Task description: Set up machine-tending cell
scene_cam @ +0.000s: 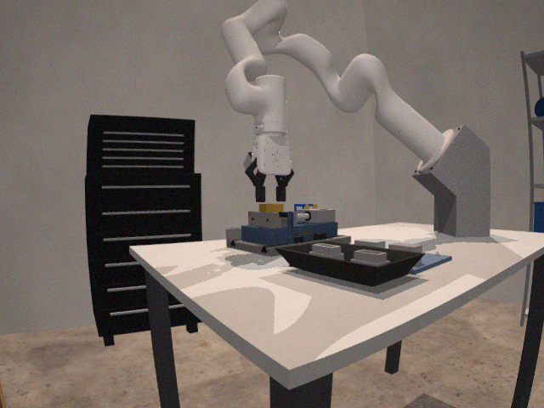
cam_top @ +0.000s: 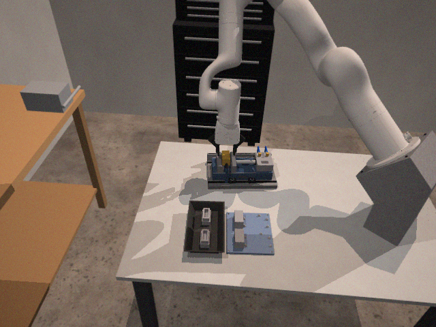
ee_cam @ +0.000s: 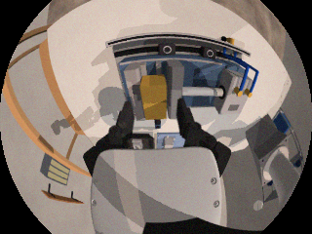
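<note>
The brass blank lies 40 mm below my hand. Also, from my hand: blue vise (70 mm behind, 100 mm below); aluminium blank (40 mm behind, 280 mm to the left, 110 mm below); fixed jaw (30 mm ahead, 60 mm below).
</note>
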